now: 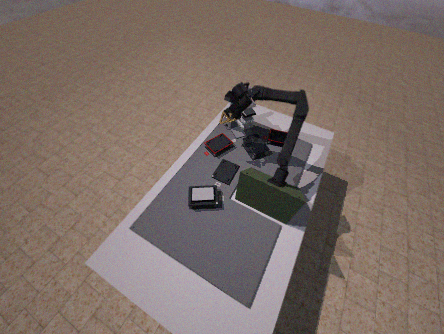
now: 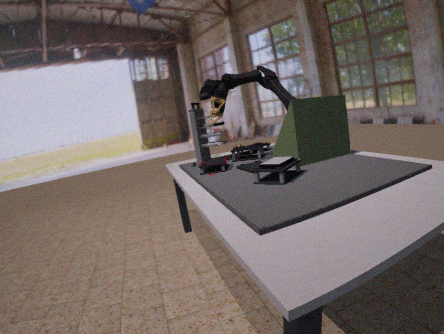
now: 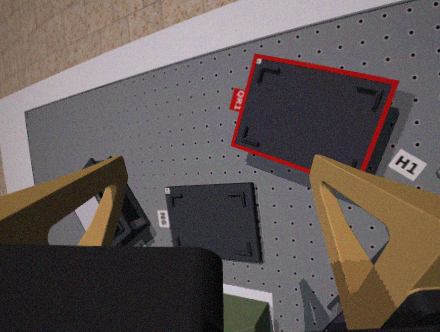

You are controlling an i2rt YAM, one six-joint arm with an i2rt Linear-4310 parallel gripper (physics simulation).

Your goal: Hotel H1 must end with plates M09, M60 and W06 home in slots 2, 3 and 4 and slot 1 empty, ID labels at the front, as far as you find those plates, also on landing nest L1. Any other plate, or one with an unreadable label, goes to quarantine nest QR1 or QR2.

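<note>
My gripper is open and empty, high beside hotel H1. The hotel's grey column stands at the far end of the board; its stacked levels are partly behind the gripper. A dark-topped item shows on an upper level, with lighter levels below; no ID label there is readable. A light plate lies on a dark raised nest; its label is unreadable. Red-rimmed nest QR1 is empty. A second red-edged nest stands farther right.
A flat black nest labelled N6 lies between QR1 and the plate-bearing nest. A black fixture stands between the red-edged nests. A tall green block stands beside the arm's base. The H1 tag lies right of QR1.
</note>
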